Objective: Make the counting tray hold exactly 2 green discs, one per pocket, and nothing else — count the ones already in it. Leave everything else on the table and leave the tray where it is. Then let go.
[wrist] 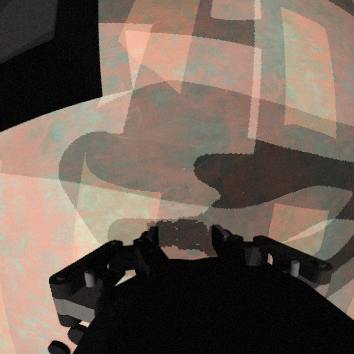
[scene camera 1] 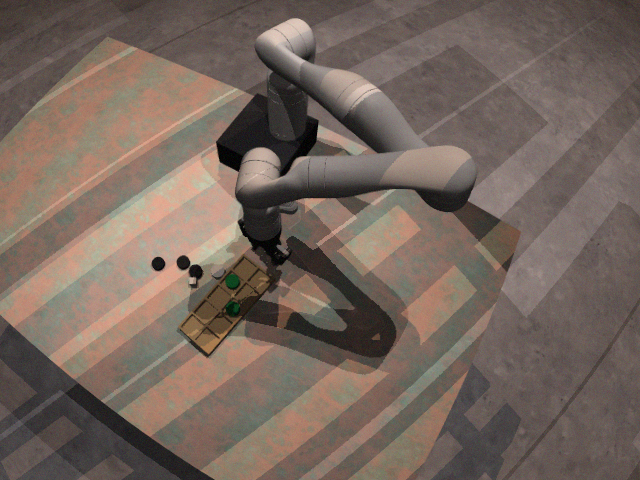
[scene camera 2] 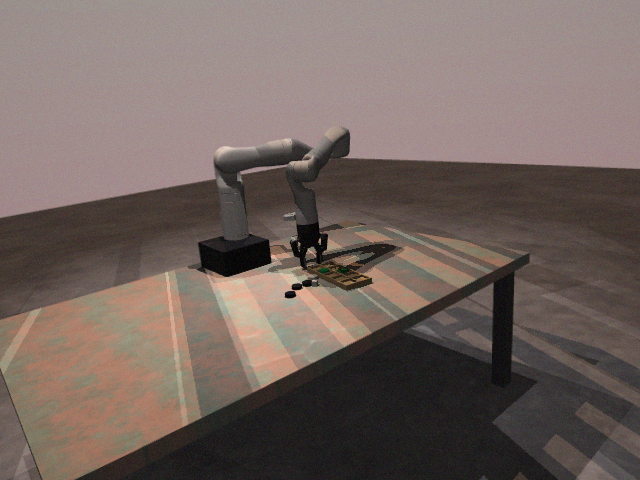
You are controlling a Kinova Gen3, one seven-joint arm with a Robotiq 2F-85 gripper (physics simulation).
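Observation:
The brown counting tray [scene camera 1: 196, 339] [scene camera 2: 356, 284] has two rows of pockets. One green disc [scene camera 1: 232, 281] [scene camera 2: 324, 270] lies in a pocket of the row nearer the loose pieces. Another green disc [scene camera 1: 233, 308] [scene camera 2: 343, 269] lies in a pocket of the other row, partly in shadow. My gripper [scene camera 2: 312, 265] [wrist: 184, 234] is part open with nothing between its fingers. It points down, low over the table by the tray end nearest the robot base. The tray does not show in the wrist view.
Three black discs [scene camera 1: 158, 263] [scene camera 1: 183, 261] [scene camera 1: 195, 271] lie on the table beside the tray. A small white block [scene camera 1: 192, 281] [scene camera 2: 314, 282] is near them. A pale disc [scene camera 1: 218, 272] lies close to the tray's long side. The black robot base [scene camera 2: 233, 255] stands behind.

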